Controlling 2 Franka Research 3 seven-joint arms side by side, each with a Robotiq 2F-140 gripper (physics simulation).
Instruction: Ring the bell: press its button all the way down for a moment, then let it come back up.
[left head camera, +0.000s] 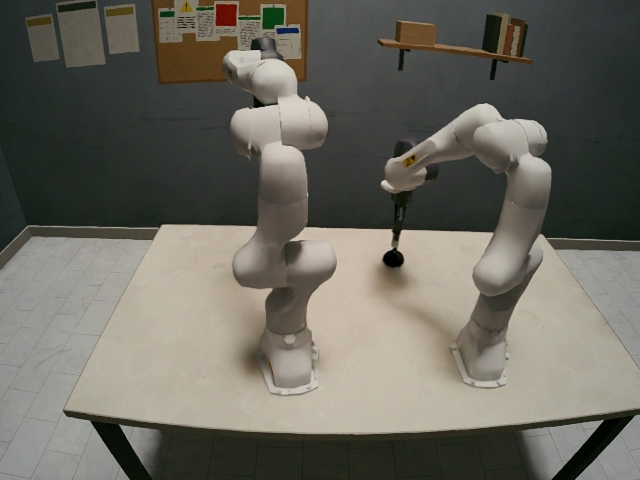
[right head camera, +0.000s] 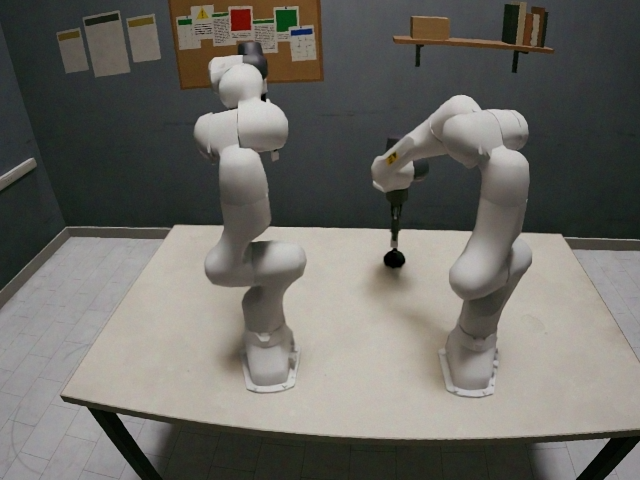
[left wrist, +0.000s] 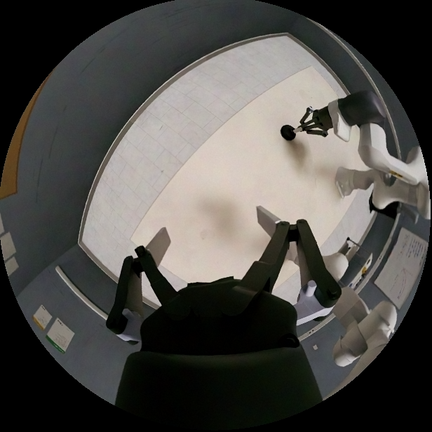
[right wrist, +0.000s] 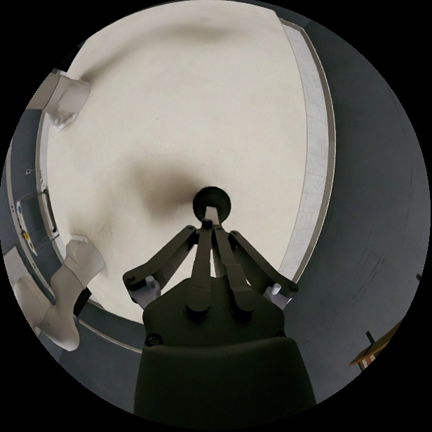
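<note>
A round black bell (left head camera: 393, 259) (right head camera: 394, 259) (left wrist: 287, 132) (right wrist: 199, 199) stands on the table near its back edge. My right gripper (left head camera: 394, 244) (right head camera: 394, 244) (left wrist: 295, 130) (right wrist: 209, 214) is shut and empty and points down, with its fingertips right at the top of the bell, where the button is. The fingertips cover the button in the right wrist view, so how far it is pressed cannot be told. My left gripper (left wrist: 211, 225) is open and empty, high above the table; its fingers are hidden behind the left arm in both head camera views.
The pale table (left head camera: 361, 403) (right head camera: 351, 408) carries both arm bases, the left (left head camera: 289, 361) (right head camera: 266, 364) and the right (left head camera: 481, 361) (right head camera: 469, 364), nearer its front edge. A shelf (left head camera: 454, 50) (right head camera: 470, 43) with books and a corkboard (left head camera: 206, 72) (right head camera: 199, 77) are on the back wall.
</note>
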